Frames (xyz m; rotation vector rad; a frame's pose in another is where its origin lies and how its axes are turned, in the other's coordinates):
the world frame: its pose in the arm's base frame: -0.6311 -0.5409 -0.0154 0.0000 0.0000 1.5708
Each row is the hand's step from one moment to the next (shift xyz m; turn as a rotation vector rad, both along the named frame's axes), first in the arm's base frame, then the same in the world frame.
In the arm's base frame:
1: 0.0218 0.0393 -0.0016 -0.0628 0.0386 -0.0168
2: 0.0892 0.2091 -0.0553 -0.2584 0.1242 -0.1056
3: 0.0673 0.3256 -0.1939 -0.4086 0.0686 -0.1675
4: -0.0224 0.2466 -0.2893 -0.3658 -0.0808 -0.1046
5: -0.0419 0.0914 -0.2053 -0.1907 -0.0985 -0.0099
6: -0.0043 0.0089 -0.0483 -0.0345 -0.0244 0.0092
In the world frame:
1: 0.0393 -0.0218 -0.0016 0.0386 0.0628 -0.0168
2: 0.2091 -0.0892 -0.0553 0.1242 0.2584 -0.1056
3: 0.3256 -0.0673 -0.1939 0.0686 0.4086 -0.1675
4: 0.2466 0.0224 -0.2893 -0.0808 0.3658 -0.1046
5: 0.0914 0.0419 -0.2053 -0.0985 0.1907 -0.0099
6: 0.0089 0.0043 -0.0483 -0.0244 0.0345 0.0092

